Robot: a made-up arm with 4 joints.
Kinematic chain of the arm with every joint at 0, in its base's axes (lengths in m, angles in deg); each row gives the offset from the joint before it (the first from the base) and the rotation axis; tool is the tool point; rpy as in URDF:
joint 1: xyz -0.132 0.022 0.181 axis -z
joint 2: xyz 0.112 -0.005 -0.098 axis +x
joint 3: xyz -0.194 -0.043 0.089 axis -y
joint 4: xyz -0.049 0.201 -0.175 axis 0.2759 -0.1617 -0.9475
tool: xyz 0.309 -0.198 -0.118 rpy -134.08 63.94 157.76
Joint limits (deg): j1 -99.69..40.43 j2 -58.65..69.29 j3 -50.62..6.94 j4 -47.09..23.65
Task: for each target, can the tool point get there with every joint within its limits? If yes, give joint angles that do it. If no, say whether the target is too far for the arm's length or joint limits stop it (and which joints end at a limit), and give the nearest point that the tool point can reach.
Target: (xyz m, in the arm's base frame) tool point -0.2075 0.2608 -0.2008
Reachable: yes | joints -23.41 14.84 -30.46 -41.53
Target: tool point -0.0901 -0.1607 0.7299
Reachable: no: joint limits stop it (at a limit: joint 2, joint 3, joint 4) | nearest point -0.0722 -0.2387 0.0953 | short by 0.640 m
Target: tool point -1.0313 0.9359 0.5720
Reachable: no: too far | nearest point -0.4247 0.3195 0.1480 | short by 0.963 m
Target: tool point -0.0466 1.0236 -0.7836
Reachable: no: too far | nearest point -0.1049 0.3401 -0.1955 | short by 0.904 m
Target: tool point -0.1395 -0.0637 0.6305
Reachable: no: joint limits stop it (at a limit: joint 2, joint 3, joint 4) | nearest point -0.1553 -0.2444 0.0953 | short by 0.565 m
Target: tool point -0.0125 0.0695 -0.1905
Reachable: yes | joints -54.44 -18.33 -17.52 -13.40
